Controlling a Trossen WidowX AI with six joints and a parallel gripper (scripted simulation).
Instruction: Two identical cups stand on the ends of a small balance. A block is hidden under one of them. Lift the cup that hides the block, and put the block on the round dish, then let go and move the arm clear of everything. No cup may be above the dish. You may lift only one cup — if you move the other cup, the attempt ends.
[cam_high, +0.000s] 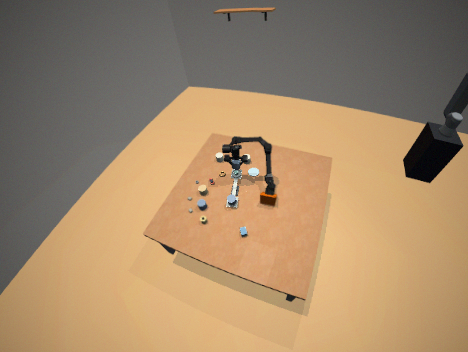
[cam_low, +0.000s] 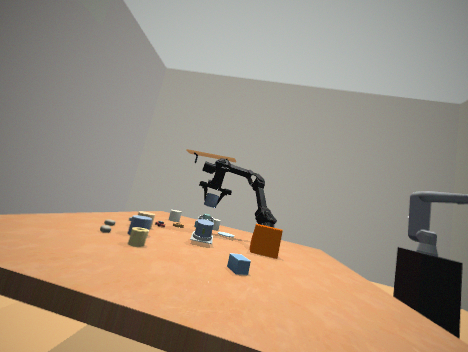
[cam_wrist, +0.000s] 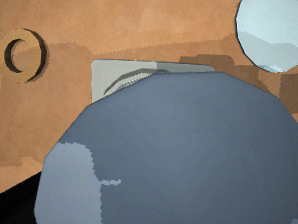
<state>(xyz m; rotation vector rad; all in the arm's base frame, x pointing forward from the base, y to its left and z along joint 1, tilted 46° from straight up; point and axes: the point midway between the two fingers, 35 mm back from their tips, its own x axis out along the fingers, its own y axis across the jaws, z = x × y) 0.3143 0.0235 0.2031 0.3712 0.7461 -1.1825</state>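
Now: the pale blue round dish 110 mm behind my gripper tip, 110 mm to the right of it and 170 mm below it. Also, from my gripper tip: balance (30 mm behind, 130 mm to the left, 130 mm below); then beige cylinder (220 mm ahead, 220 mm to the left, 130 mm below).
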